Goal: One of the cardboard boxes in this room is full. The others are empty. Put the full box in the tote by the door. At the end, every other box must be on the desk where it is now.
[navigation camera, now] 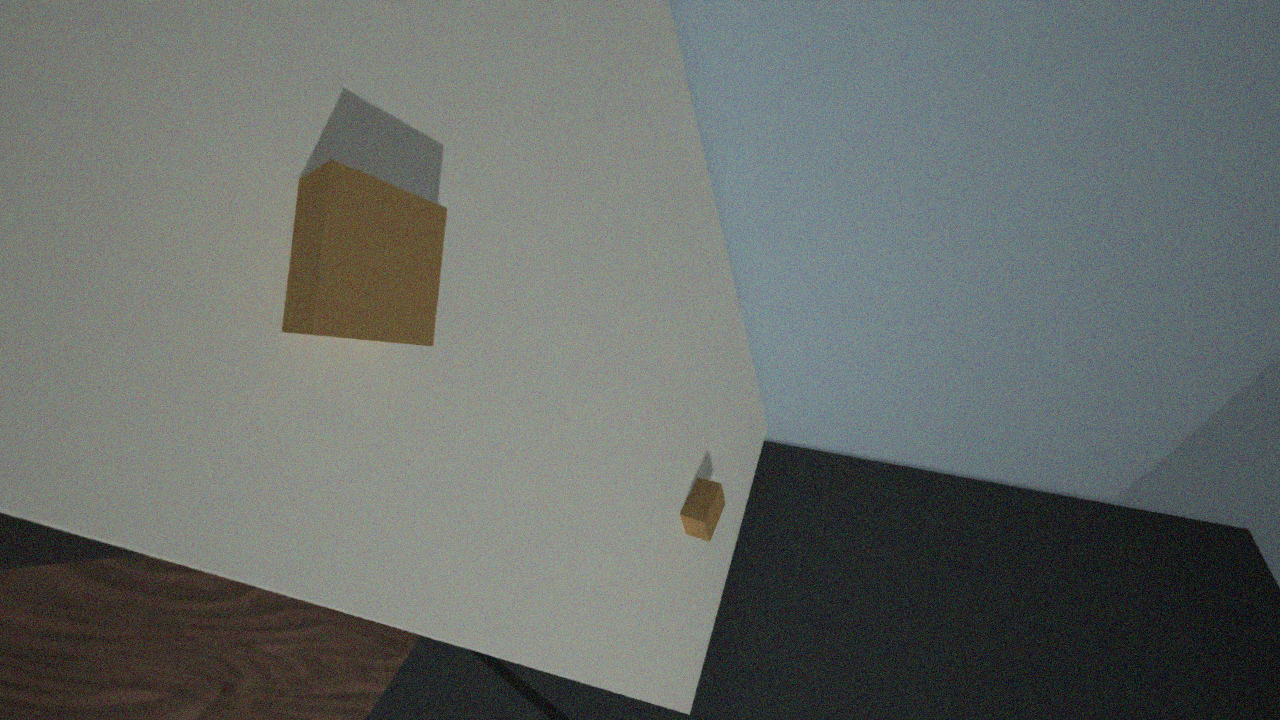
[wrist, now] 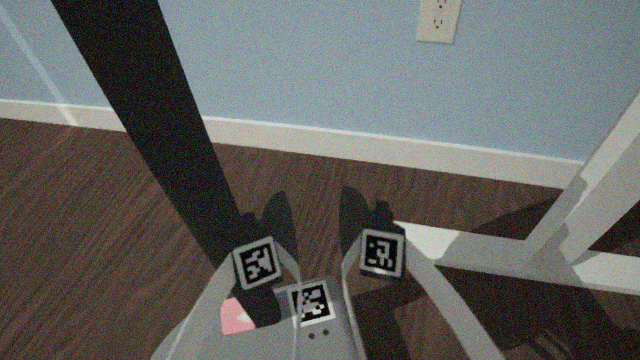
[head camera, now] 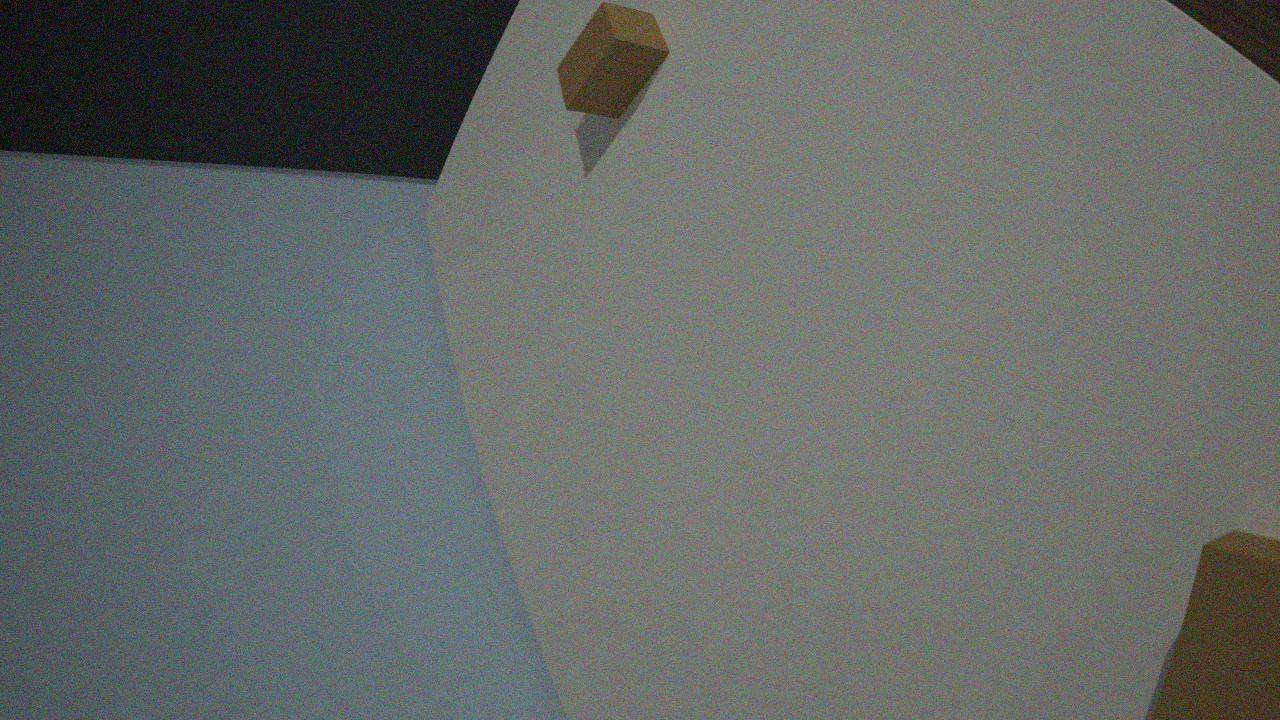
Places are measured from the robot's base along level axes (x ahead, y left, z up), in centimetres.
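Pixels of known places: gripper, between the fingertips: (wrist: pixel 315 213).
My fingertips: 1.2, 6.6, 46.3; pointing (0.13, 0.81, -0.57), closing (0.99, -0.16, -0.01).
For each thing: its top centre in the pictures, then the offset to it from my fingertips, as dx, dy, dz. "*": a spot on its surface instead. Level surfaces: height alone.
- small cardboard box, centre of its top: (head camera: pixel 584 54) (navigation camera: pixel 715 512) -6.8, -79.1, +53.8
- pale desk, height of its surface: dz +48.7
- larger cardboard box, centre of its top: (head camera: pixel 1235 680) (navigation camera: pixel 388 263) +11.2, -14.8, +53.8
- outlet, a spot on its surface: (wrist: pixel 438 20) * +33.2, +41.8, -7.6
- Wood floor, height of its surface: dz -46.2
A small cardboard box (head camera: pixel 614 60) (navigation camera: pixel 702 510) sits near a corner of the pale desk (head camera: pixel 805 358) (navigation camera: pixel 554 358). A larger cardboard box (head camera: pixel 1239 626) (navigation camera: pixel 375 259) sits farther along the same desk; in the head view the frame edge cuts it off. Both look closed, and I cannot tell which box is full. My gripper (wrist: pixel 315 213) is partly open and empty in the wrist view, its fingertips a small gap apart above the robot's own base and the floor. It does not show in the head or navigation views. The tote and door do not show.
In the wrist view the dark mast (wrist: pixel 150 110) rises at left. A blue wall (wrist: pixel 310 65) with an outlet (wrist: pixel 438 20) and a white baseboard (wrist: pixel 310 137) stand behind. White frame legs (wrist: pixel 580 210) are at right. Wood floor (wrist: pixel 90 210) lies below.
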